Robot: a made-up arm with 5 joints.
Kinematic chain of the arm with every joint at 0, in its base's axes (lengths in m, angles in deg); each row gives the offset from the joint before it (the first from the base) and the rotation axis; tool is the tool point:
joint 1: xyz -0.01 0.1 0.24 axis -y
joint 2: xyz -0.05 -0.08 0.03 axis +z
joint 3: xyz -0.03 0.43 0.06 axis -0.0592 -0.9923 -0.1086
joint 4: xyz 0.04 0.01 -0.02 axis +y
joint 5: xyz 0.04 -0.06 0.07 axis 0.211 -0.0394 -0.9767
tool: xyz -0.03 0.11 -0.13
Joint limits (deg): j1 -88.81..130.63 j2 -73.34..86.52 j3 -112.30..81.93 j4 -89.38..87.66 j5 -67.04..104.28
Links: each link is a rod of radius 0.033 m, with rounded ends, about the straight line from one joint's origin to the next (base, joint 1, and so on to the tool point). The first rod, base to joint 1, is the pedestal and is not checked.
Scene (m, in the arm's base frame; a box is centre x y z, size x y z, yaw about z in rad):
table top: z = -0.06
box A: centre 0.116 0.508 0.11 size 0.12 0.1 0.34 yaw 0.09
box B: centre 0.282 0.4 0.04 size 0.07 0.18 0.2 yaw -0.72
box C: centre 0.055 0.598 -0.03 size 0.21 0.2 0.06 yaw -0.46
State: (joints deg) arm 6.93 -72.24 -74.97 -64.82 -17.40
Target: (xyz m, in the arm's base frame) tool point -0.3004 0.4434 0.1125
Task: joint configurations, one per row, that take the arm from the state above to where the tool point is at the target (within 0.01 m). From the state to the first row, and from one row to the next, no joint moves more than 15 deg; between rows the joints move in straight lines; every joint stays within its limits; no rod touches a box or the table.
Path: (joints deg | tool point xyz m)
1: 18.72 -57.50 -66.41 -68.91 -10.39 | 0.3167 0.3183 0.3377
2: 30.51 -42.76 -57.85 -73.01 -3.39 | 0.2353 0.3921 0.3772
3: 42.31 -28.02 -49.30 -77.10 3.62 | 0.1349 0.4552 0.3838
4: 54.10 -13.28 -40.74 -81.19 10.63 | 0.0279 0.5031 0.3470
5: 65.89 1.46 -32.18 -85.29 17.63 | -0.0675 0.5291 0.2622
6: 77.68 16.20 -23.62 -89.38 24.64 | -0.1297 0.5252 0.1352
7: 64.85 11.32 -35.61 -82.48 16.74 | -0.0967 0.5295 0.1763
8: 52.02 6.44 -47.60 -75.59 8.83 | -0.0707 0.5273 0.1888
9: 39.19 1.56 -59.59 -68.69 0.93 | -0.0639 0.5222 0.1903
10: 26.36 -3.32 -71.58 -61.80 -6.98 | -0.0731 0.5164 0.1999
11: 26.16 8.94 -82.24 -59.68 -7.88 | -0.1906 0.4953 0.1512
12: 25.96 21.19 -92.89 -57.57 -8.79 | -0.3004 0.4434 0.1125

